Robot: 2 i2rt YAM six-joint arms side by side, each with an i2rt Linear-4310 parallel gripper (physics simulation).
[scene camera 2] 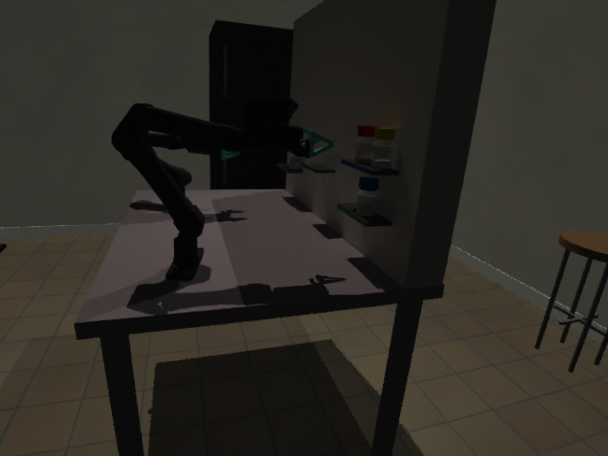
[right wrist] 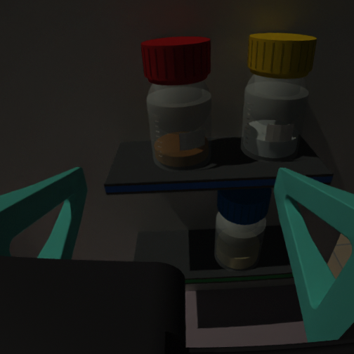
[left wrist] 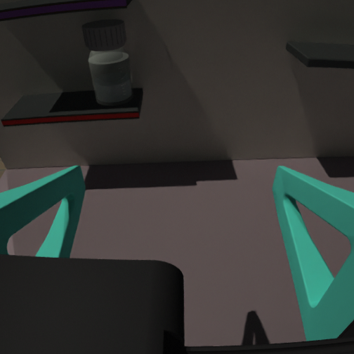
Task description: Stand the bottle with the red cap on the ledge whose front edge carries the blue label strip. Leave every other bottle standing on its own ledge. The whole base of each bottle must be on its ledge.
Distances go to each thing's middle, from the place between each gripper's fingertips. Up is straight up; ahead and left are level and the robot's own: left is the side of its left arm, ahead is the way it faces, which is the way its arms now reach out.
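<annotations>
Yellow-capped bottle (right wrist: 275, 97): from my left hand, 26 cm ahead, 72 cm to the right, 11 cm above. Blue strip (right wrist: 270, 181): my left gripper 21 cm short of it, 66 cm to the left of it, 5 cm below it.
Yellow-capped bottle: 9 cm to the right of my right hand, 12 cm ahead. Blue strip: my right gripper 3 cm to the left of it, 8 cm short of it, 6 cm above it.
</annotations>
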